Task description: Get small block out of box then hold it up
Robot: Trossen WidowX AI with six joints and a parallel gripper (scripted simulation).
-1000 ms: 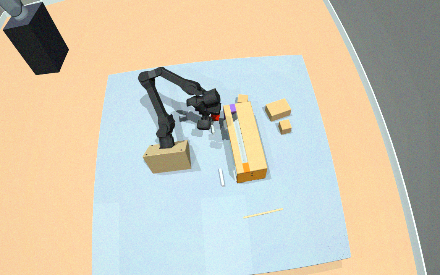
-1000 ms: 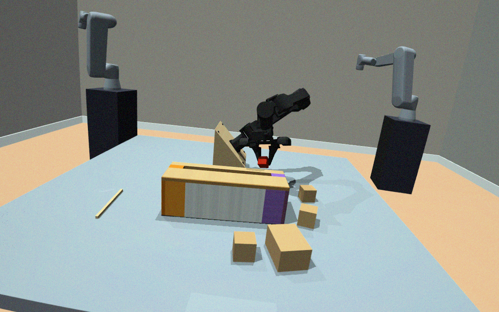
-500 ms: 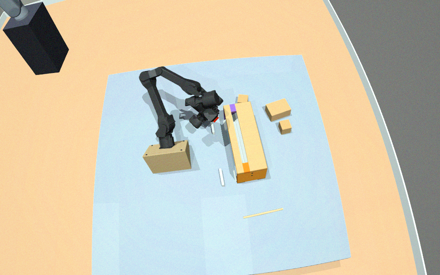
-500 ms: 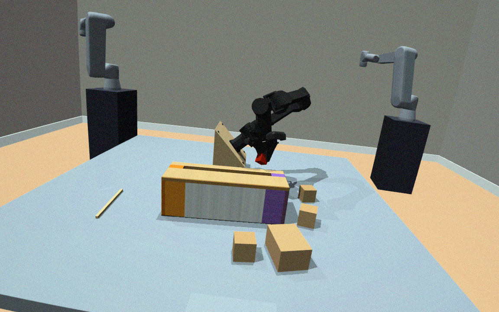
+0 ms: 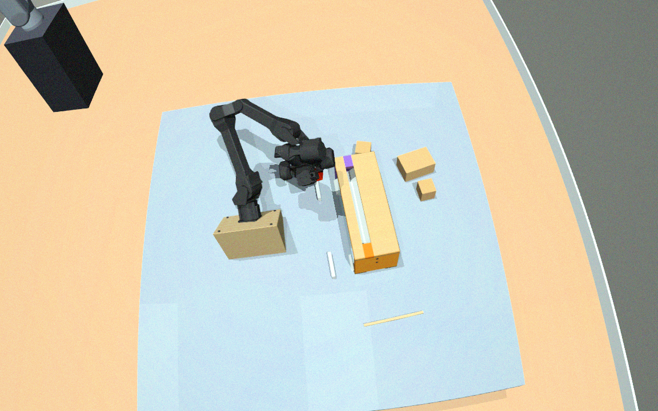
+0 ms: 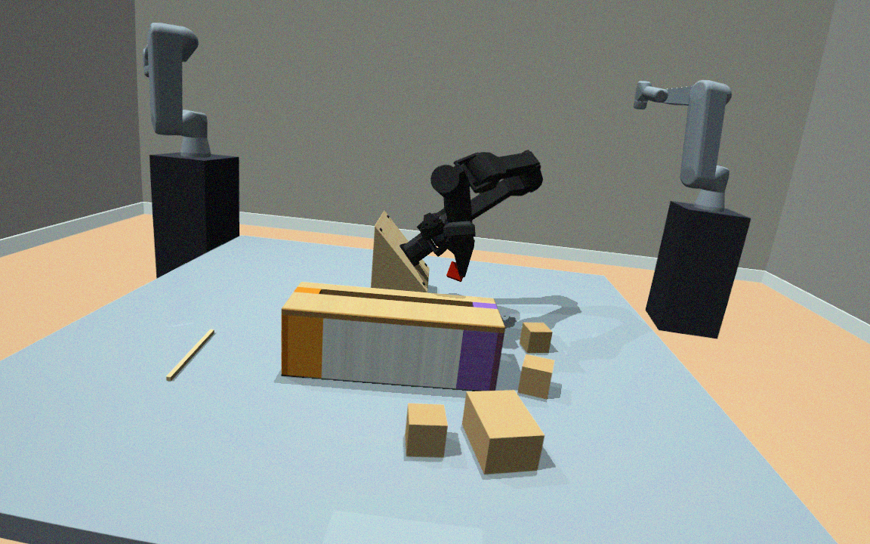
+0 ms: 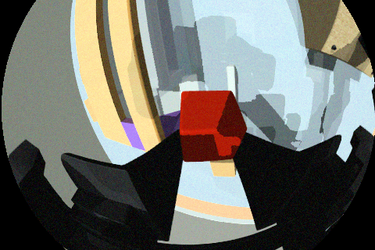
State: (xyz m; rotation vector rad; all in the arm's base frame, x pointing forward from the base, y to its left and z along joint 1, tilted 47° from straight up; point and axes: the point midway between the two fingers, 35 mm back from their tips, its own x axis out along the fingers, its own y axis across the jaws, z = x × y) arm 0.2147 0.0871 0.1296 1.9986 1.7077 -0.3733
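My gripper tip is 10 mm to the left of the red block and 10 mm below it. The rest, counted from my gripper tip: thin wooden stick: 460 mm to the right, 250 mm ahead, 140 mm below.
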